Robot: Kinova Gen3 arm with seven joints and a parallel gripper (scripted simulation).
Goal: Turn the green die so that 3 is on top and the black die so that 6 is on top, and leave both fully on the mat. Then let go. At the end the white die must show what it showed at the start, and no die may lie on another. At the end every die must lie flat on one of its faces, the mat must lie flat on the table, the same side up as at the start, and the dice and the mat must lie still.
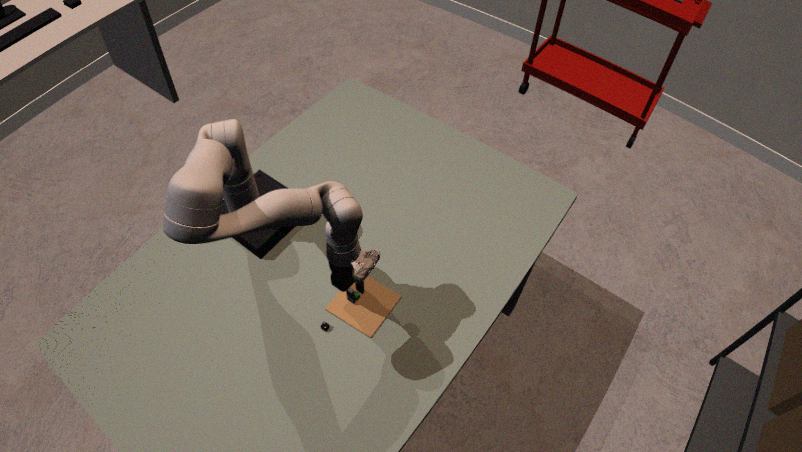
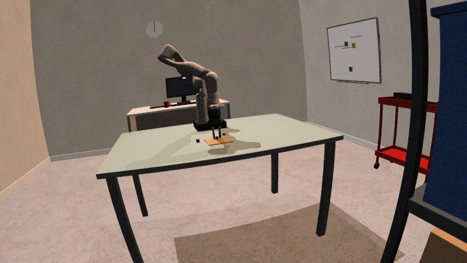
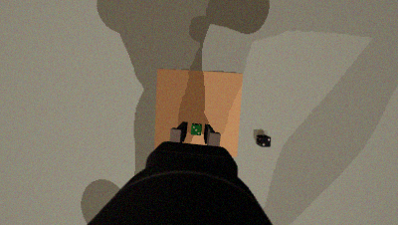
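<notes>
Now: hand 1 cm above the green die. Also, from my hand: white die: 8 cm behind, 7 cm to the left, 2 cm below; black die: 11 cm to the right, 2 cm below, 1 cm behind; orange mat: 3 cm ahead, 2 cm below.
</notes>
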